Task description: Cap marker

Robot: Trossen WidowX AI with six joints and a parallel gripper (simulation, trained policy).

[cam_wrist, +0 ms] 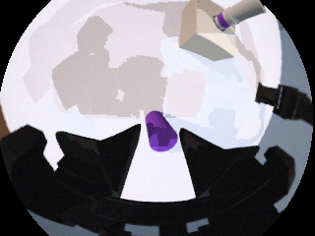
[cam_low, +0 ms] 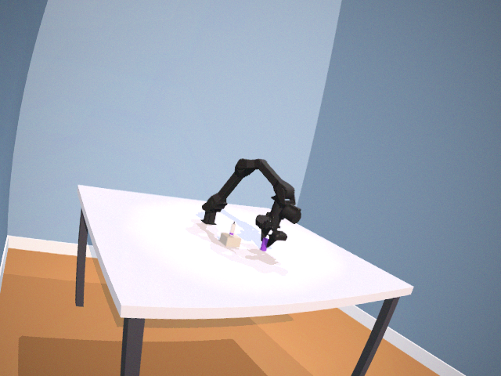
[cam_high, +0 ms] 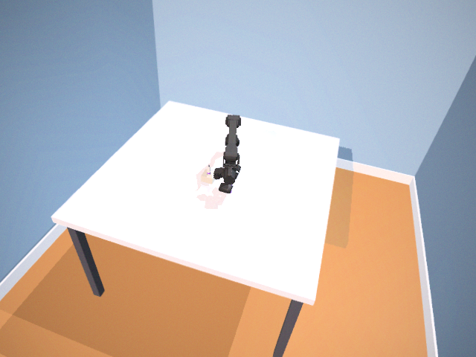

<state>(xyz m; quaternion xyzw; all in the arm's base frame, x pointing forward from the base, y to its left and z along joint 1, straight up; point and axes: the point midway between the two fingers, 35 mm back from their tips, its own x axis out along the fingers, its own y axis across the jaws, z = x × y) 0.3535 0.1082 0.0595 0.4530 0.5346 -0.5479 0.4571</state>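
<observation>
Now: the holder block 5 cm behind my gripper tip, 14 cm to the right of it and 1 cm below it. Also, from my gripper tip: purple cap (right at my gripper tip).
</observation>
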